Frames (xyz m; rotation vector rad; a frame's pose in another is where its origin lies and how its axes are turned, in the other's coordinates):
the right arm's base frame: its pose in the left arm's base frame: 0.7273 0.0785 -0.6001 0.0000 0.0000 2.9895
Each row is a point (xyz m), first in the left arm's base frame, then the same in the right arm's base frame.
Working: the left arm's base frame: its pose in the right arm's base frame: 0.7070 0.1878 0.6001 0.0000 0.0000 -2.9895

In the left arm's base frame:
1: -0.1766 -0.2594 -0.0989
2: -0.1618 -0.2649 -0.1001
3: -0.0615 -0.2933 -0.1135
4: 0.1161 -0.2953 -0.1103
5: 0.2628 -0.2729 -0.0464
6: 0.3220 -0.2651 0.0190
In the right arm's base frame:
1: 0.8423 0.4709 0.5012
2: 0.8268 0.4741 0.5000
3: 0.7234 0.4870 0.4866
4: 0.5475 0.4621 0.4898
5: 0.4059 0.4177 0.5537
6: 0.3486 0.4010 0.6191

